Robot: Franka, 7 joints.
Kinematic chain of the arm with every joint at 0, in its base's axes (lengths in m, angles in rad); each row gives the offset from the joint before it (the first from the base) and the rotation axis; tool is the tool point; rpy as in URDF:
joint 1: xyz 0 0 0.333 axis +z
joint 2: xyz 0 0 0 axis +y
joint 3: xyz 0 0 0.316 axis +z
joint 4: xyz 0.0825 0 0 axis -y
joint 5: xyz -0.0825 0 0.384 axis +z
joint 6: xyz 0 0 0 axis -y
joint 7: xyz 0.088 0 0 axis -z
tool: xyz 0 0 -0.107 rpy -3.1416 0 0
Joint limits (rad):
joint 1: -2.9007..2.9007
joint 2: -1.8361..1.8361
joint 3: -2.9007..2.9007
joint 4: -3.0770..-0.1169
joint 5: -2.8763..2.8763
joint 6: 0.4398..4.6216
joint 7: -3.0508..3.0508
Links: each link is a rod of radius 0.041 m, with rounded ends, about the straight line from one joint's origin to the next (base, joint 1, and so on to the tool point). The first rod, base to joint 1, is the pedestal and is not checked.
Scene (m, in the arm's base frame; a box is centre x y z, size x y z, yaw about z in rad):
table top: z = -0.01
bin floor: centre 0.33 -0.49 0 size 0.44 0.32 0.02 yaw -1.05
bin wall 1: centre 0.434 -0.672 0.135 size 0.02 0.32 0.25 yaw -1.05
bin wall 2: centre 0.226 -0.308 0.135 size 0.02 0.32 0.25 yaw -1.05
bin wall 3: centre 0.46 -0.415 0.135 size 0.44 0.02 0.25 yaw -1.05
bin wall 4: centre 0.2 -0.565 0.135 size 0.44 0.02 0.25 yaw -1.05
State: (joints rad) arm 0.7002 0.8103 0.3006 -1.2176 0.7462 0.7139 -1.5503
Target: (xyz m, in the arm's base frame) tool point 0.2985 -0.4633 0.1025
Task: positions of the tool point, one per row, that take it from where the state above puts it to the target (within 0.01 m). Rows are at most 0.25 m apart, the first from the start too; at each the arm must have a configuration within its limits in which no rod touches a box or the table.
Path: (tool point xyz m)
1: 0.4691 0.3715 0.3265
2: 0.5670 0.1531 0.3198
3: 0.5697 -0.0873 0.3286
4: 0.4743 -0.3065 0.3512
5: 0.2985 -0.4633 0.3844
6: 0.3141 -0.4736 0.2464
7: 0.2985 -0.4633 0.1025

